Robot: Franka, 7 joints.
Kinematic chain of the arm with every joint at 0, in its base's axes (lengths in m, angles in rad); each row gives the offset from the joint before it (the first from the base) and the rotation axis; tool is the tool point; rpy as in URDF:
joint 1: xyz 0 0 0.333 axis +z
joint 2: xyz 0 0 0 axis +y
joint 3: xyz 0 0 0.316 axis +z
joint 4: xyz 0.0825 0 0 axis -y
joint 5: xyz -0.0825 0 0.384 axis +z
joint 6: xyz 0 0 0 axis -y
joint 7: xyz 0.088 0 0 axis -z
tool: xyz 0 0 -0.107 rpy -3.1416 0 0
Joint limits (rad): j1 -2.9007..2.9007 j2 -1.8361..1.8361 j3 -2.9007..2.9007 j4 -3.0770..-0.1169 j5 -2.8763..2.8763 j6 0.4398..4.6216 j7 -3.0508..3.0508
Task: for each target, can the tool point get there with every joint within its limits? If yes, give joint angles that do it. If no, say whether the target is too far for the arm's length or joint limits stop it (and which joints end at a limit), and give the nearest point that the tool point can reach.
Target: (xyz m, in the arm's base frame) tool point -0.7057 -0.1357 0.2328
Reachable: yes | joints -2.2613 1.1402 -1.1076 -1.3776 1.2278 1.7549 0.9992
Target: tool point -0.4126 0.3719 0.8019
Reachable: yes | joints 2.1212 0.3399 0.7594 -1.0964 -2.0294 0.8882 1.8285
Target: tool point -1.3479 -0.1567 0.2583
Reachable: no: too far | nearest point -0.8509 -0.0989 0.2858 | short by 0.501 m
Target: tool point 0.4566 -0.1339 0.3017
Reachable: yes | joints 1.2695 -0.2292 -1.6657 -2.5127 2.1385 2.0543 2.4024
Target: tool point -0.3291 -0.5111 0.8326
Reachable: yes | joints 1.5197 -1.5023 0.5761 -1.2577 -0.3588 2.4926 -1.2336
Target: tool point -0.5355 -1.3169 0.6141
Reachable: no: too far | nearest point -0.3170 -0.7796 0.4994 | short by 0.591 m
